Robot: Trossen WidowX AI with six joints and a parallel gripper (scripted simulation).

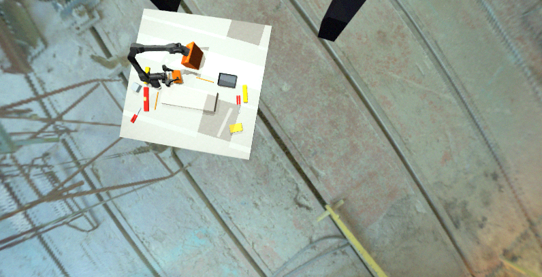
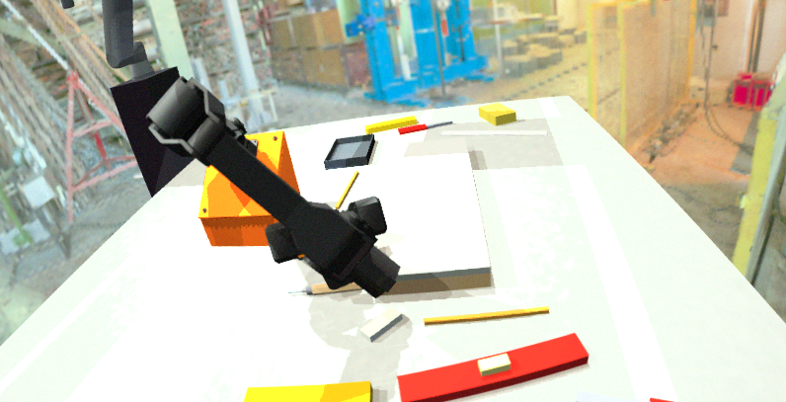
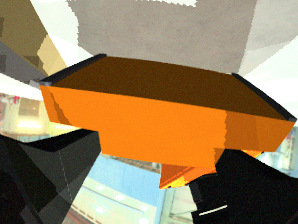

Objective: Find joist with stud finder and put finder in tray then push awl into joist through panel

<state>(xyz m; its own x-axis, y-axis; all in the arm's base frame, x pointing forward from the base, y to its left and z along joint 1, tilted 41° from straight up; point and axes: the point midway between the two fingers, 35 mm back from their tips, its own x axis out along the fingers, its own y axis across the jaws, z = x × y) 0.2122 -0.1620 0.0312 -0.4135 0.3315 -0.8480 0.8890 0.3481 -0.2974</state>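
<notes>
My gripper tip is now 1 cm to the right of the stud finder and 1 cm short of it. The rest, counted from my gripper tip: white block 18 cm to the right, 13 cm ahead, 5 cm below; awl 11 cm to the right, 5 cm below, 1 cm ahead; red level 29 cm ahead, 27 cm to the right, 5 cm below.
</notes>
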